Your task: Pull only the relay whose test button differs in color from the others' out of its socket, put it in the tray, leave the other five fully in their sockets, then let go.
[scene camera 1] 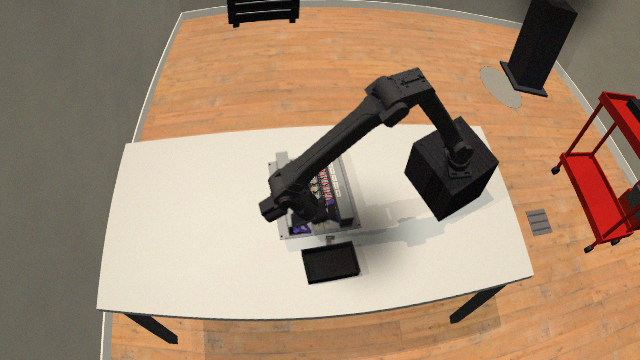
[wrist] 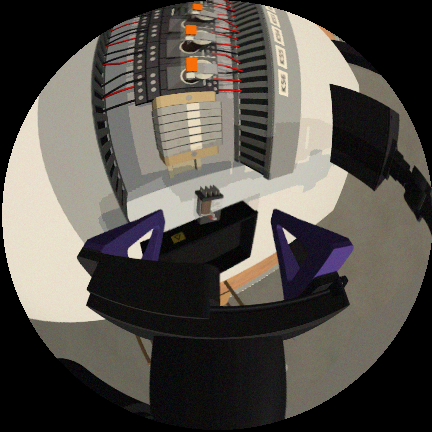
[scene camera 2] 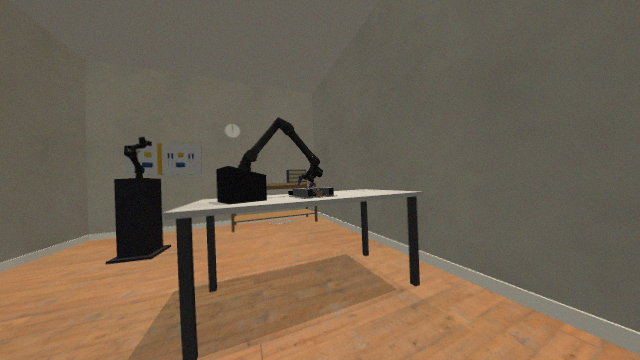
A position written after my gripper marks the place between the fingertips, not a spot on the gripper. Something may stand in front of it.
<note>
I see my gripper (scene camera 1: 324, 226) and a grey panel (scene camera 1: 331, 226).
My gripper shows as well in the wrist view (wrist: 217, 214).
</note>
